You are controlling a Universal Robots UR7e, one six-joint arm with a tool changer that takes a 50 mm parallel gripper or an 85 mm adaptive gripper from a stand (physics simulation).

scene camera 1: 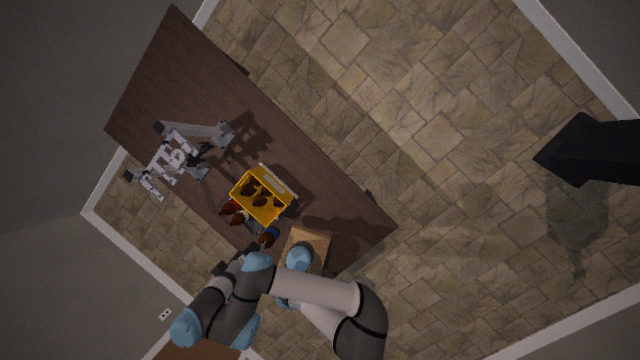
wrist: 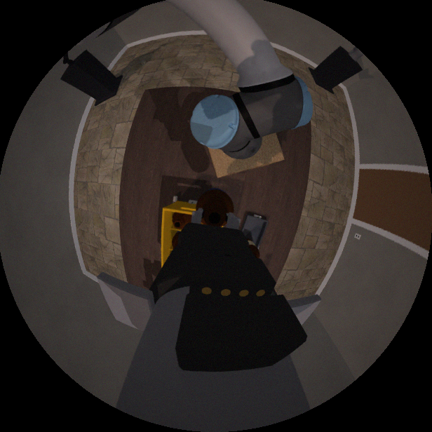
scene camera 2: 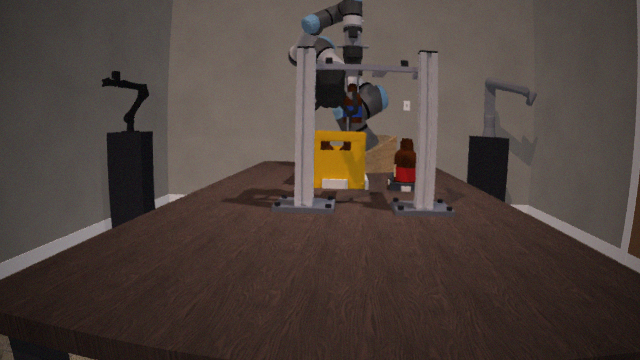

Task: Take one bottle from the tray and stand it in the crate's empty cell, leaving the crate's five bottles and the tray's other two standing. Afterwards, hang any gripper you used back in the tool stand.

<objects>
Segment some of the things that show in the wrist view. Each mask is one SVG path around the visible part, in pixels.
A blue-labelled bottle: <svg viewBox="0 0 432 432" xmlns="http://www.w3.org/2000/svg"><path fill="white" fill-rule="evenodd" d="M207 189L196 201L196 210L198 208L204 209L201 223L222 227L224 224L227 224L225 222L225 212L234 212L233 202L222 189Z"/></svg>
</objects>
